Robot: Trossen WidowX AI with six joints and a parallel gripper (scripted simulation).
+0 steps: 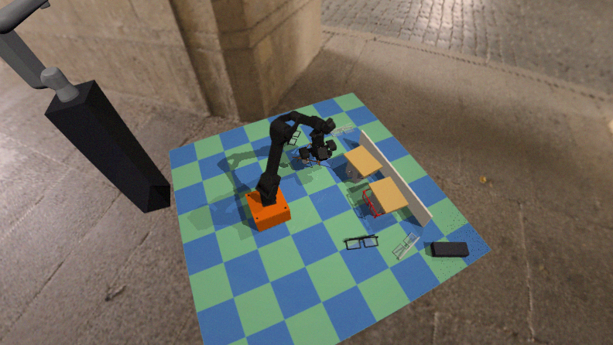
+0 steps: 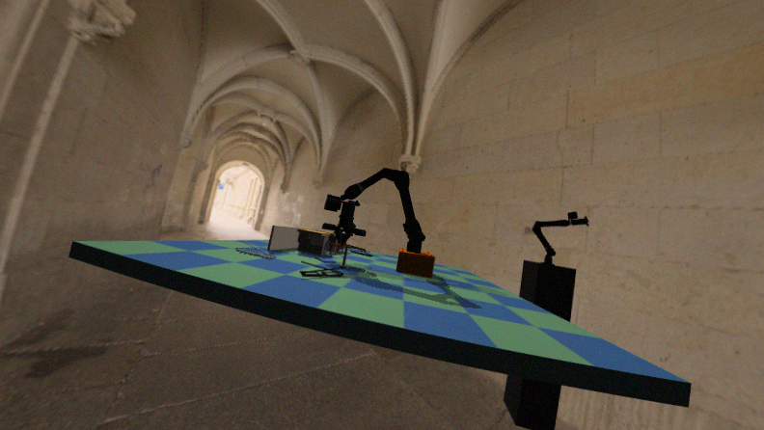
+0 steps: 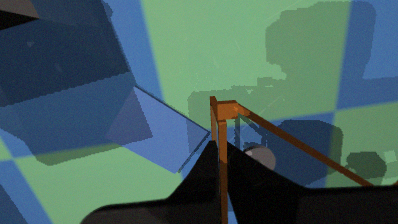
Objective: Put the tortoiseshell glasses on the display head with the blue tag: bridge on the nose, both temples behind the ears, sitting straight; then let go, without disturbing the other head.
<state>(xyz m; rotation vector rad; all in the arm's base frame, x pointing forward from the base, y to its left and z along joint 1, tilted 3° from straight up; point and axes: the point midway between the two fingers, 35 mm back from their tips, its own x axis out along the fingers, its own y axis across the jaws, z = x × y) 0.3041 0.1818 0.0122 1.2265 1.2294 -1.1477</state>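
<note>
Right now my gripper tip is 6 cm to the right of the small grey peg, 5 cm past it and 3 cm above it. From my gripper tip the other things lie so: black case (66 cm to the right, 41 cm ahead, 4 cm below); then grey wall panel (33 cm ahead, 21 cm to the right).
</note>
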